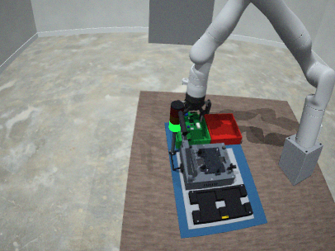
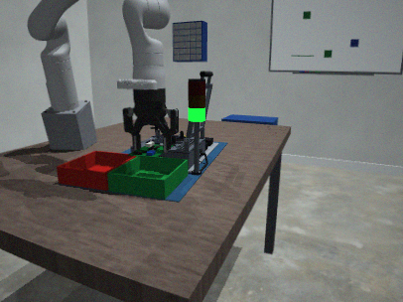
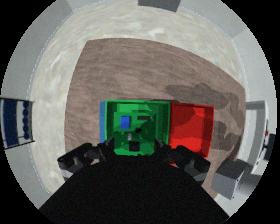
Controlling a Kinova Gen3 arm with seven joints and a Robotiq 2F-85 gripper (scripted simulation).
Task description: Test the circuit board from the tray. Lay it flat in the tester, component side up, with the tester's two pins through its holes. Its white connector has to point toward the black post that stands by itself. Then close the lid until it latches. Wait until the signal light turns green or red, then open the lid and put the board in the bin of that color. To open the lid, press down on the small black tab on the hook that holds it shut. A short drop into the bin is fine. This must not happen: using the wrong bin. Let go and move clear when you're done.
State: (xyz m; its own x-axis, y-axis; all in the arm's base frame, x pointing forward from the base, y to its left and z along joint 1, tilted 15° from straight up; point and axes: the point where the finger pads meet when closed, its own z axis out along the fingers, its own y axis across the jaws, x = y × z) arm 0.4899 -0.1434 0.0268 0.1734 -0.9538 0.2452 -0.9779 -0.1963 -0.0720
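Now: hand 8 cm above the green bin. Also, from my hand: green circuit board (1 cm below); clear lid (21 cm to the left, 9 cm above, 3 cm ahead); red bin (15 cm behind, 8 cm below, 3 cm to the right).
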